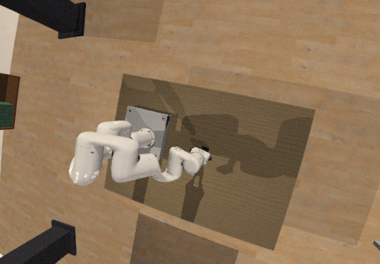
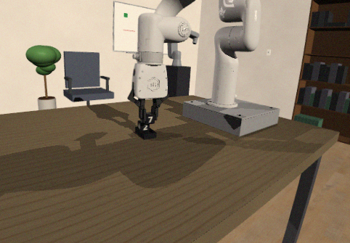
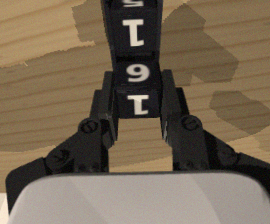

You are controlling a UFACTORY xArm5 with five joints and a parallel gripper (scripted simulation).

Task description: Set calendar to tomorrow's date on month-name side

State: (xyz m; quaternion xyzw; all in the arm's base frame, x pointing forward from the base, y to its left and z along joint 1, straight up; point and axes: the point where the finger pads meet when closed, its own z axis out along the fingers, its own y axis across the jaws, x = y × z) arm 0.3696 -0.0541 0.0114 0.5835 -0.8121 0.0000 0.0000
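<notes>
My hand is 7 cm above the dark calendar tray and 2 cm to the left of it.
</notes>
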